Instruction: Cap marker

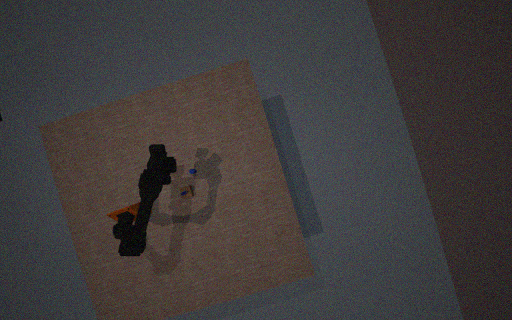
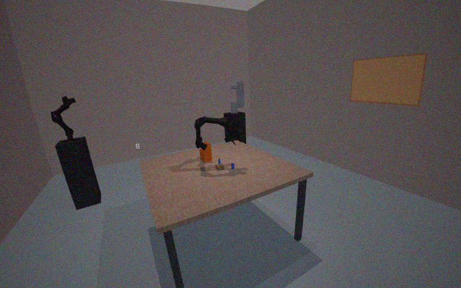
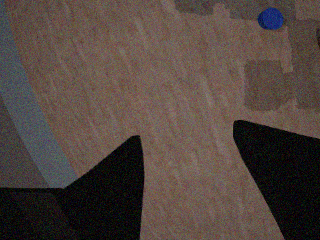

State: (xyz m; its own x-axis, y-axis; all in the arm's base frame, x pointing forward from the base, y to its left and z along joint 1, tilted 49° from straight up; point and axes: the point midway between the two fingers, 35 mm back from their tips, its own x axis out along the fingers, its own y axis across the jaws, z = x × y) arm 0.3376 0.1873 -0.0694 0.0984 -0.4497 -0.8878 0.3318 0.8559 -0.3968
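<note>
The blue cap is 190 mm below my gripper tip, 90 mm to the right of it and 40 mm ahead of it. From my gripper tip the other things lie so: holder block: 200 mm below, 190 mm to the right, 40 mm behind.
</note>
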